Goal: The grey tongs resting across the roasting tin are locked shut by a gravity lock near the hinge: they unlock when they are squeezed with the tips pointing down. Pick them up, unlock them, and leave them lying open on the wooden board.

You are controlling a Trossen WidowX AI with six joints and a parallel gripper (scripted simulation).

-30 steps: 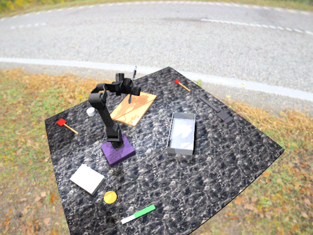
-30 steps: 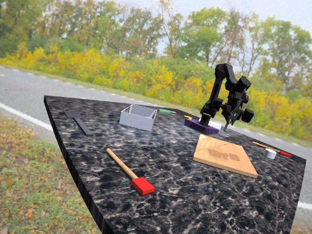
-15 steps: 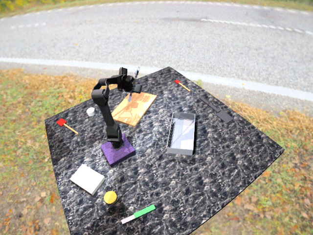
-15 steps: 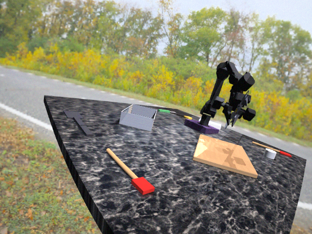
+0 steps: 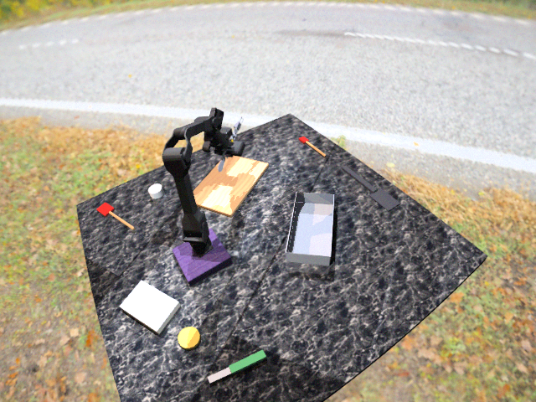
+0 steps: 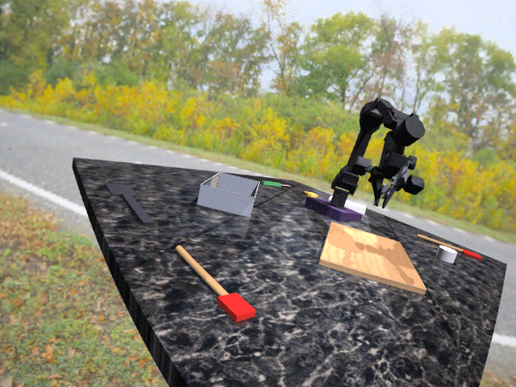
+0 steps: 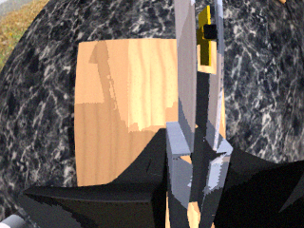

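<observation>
Right now the wooden board is 4 cm behind my gripper tip and 12 cm below it. From my gripper tip the other things lie so: white cylinder: 33 cm behind, 18 cm to the left, 11 cm below; then grey roasting tin: 4 cm ahead, 46 cm to the right, 10 cm below; then red spatula: 56 cm behind, 19 cm to the left, 13 cm below.
</observation>
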